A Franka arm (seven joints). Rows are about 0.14 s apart.
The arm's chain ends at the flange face. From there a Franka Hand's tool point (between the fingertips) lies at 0.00 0.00 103.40 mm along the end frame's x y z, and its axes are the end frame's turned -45 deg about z.
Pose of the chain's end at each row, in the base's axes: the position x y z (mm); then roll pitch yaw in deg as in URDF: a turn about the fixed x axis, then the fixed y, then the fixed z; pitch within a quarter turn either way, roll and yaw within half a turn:
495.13 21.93 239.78 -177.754 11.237 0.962
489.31 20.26 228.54 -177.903 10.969 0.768
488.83 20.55 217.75 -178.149 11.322 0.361
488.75 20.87 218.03 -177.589 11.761 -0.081
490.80 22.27 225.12 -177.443 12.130 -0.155
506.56 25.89 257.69 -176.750 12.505 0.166
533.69 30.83 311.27 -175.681 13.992 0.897
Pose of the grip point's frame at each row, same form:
474.93 25.64 138.44 -170.445 6.351 46.272
469.60 23.78 127.10 -170.740 6.266 46.075
468.52 23.76 116.42 -170.658 6.686 45.724
467.70 25.25 116.89 -169.956 6.604 45.252
469.11 26.94 124.13 -169.590 6.762 45.190
484.19 31.69 156.91 -168.843 6.544 45.450
508.64 38.23 211.22 -167.042 6.852 46.146

